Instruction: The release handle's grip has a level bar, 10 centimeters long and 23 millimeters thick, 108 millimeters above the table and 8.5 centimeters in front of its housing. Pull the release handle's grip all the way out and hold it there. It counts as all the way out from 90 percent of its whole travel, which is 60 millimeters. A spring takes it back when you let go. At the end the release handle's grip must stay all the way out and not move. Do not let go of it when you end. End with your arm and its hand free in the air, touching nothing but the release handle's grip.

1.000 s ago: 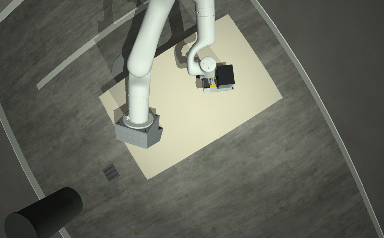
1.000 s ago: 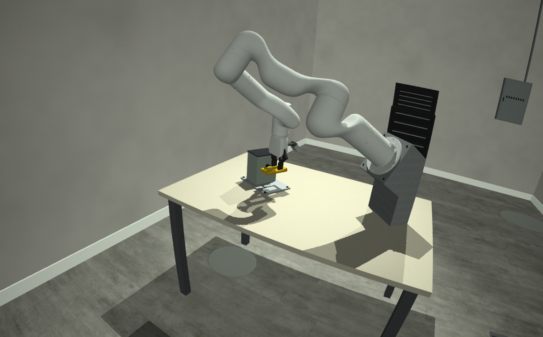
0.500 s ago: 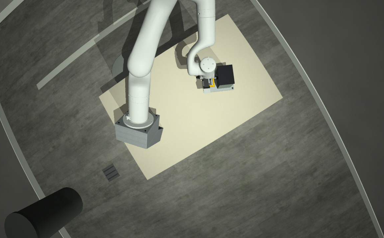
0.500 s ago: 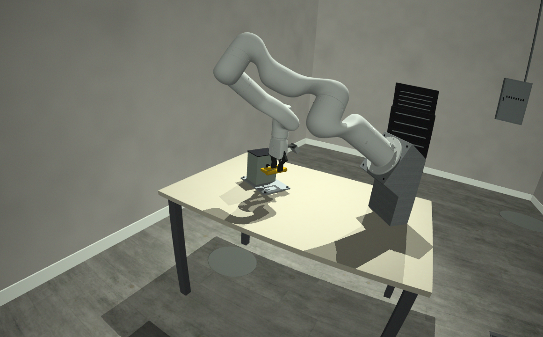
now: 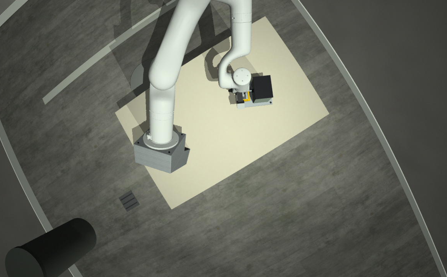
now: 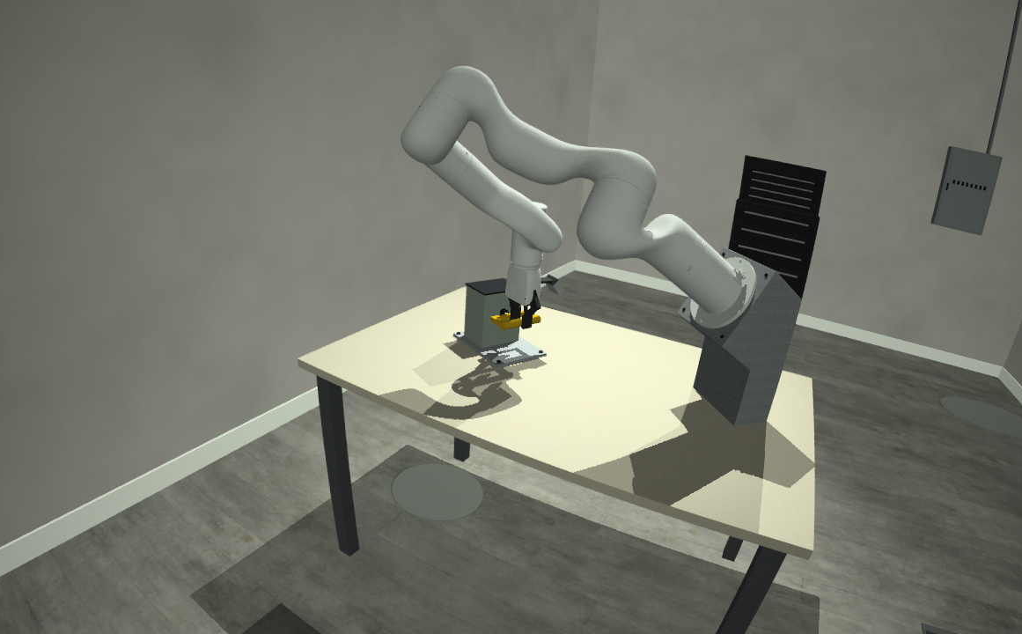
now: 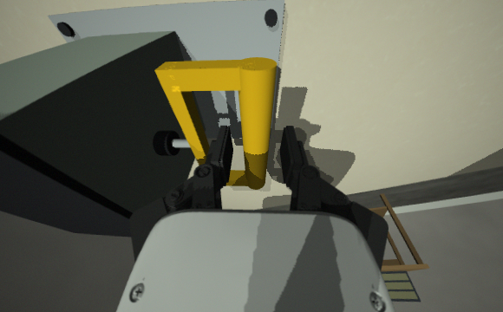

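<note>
My gripper is now 9 cm short of the grey baseplate, 2 cm to the left of it and 11 cm above it.
</note>
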